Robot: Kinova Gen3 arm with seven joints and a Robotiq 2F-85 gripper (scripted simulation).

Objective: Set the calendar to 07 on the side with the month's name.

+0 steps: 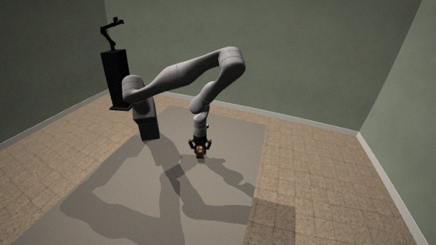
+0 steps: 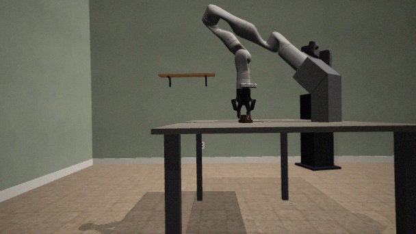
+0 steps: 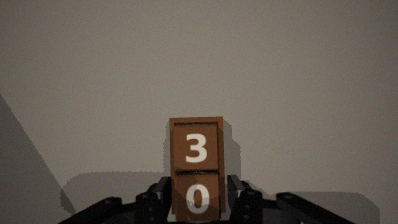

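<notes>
Right now my hand is 30 mm above the calendar tray and 20 mm to the right of it.
</notes>
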